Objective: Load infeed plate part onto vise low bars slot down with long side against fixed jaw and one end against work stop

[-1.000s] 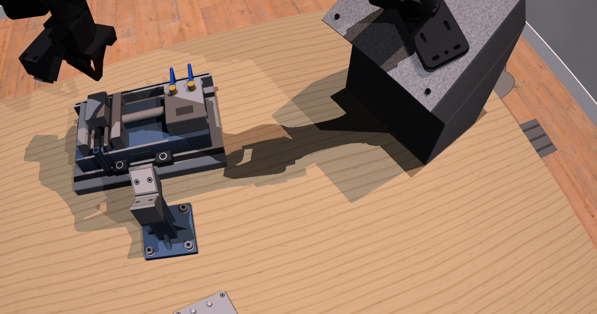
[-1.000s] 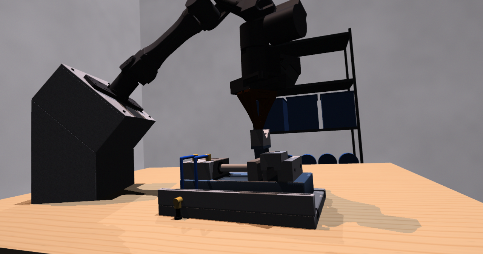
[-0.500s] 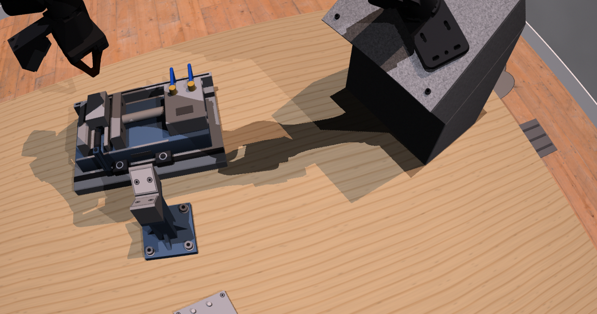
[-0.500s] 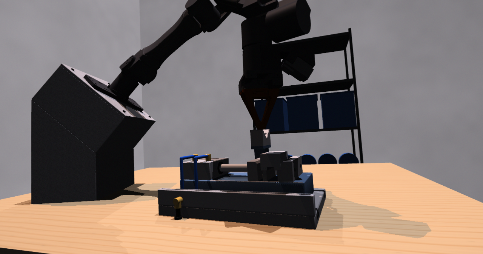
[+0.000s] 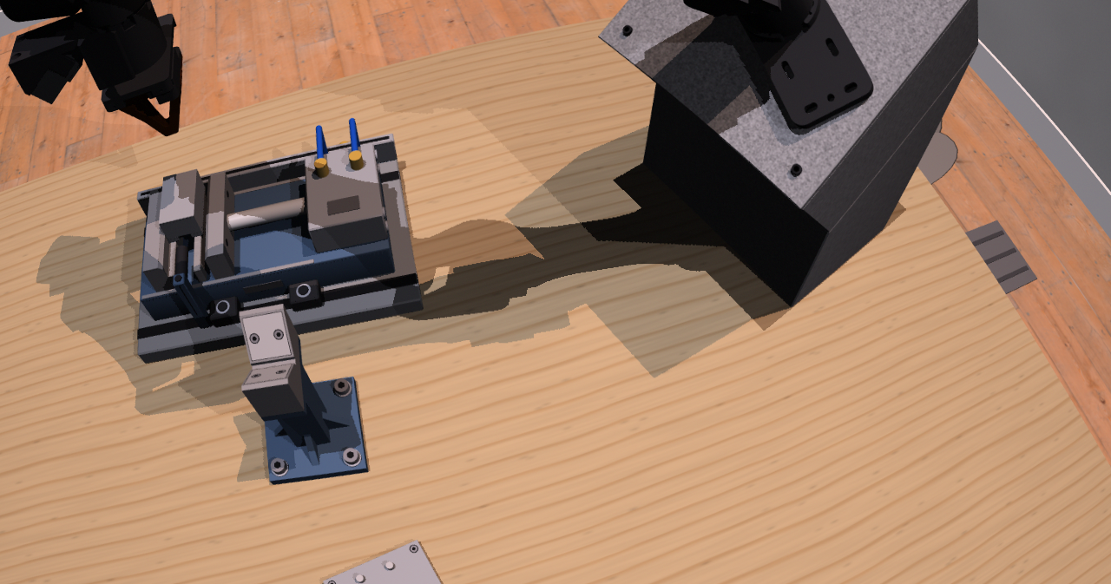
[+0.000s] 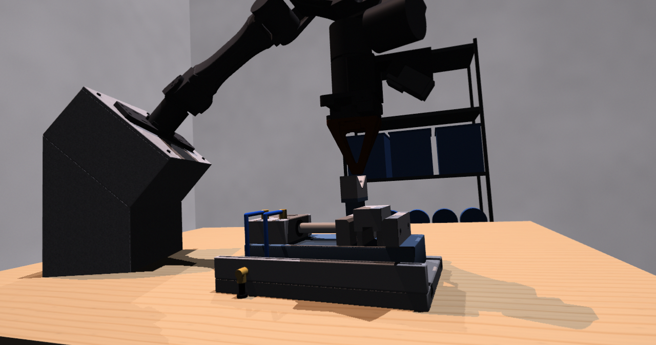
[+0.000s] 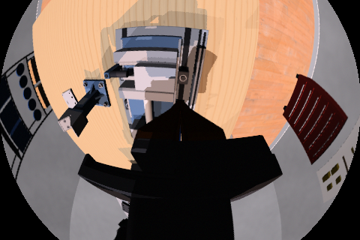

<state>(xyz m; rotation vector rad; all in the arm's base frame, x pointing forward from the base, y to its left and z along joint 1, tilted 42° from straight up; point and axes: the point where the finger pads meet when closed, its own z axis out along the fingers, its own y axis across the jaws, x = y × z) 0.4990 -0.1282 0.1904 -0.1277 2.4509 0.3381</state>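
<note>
My gripper is now 80 mm above the grey part and 40 mm to the right of it. From my hand the other things lie so: moving jaw (90 mm below, 50 mm to the left, 40 mm behind); work stop rod (110 mm to the left, 80 mm below, 10 mm behind); fixed jaw (90 mm below, 60 mm to the left, 30 mm ahead).
</note>
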